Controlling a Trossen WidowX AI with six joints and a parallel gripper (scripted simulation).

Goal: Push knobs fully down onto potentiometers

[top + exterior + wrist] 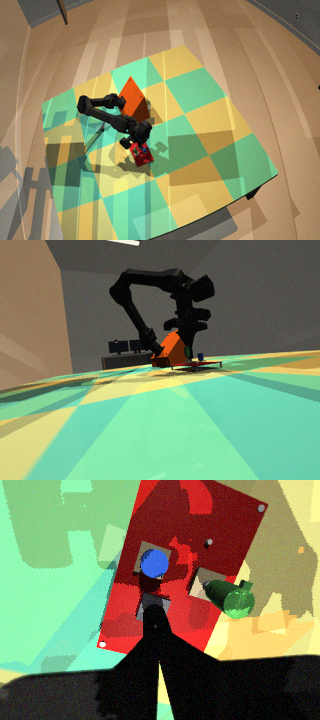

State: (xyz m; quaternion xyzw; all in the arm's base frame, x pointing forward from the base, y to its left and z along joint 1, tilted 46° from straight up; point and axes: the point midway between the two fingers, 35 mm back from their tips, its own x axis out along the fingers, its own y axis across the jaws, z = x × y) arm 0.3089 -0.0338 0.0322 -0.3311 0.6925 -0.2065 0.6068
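Now: gripper tip 40 mm to the left of the green knob, 30 mm short of it and 10 mm above it. The rest, counted from my gripper tip: black knob 30 mm below.
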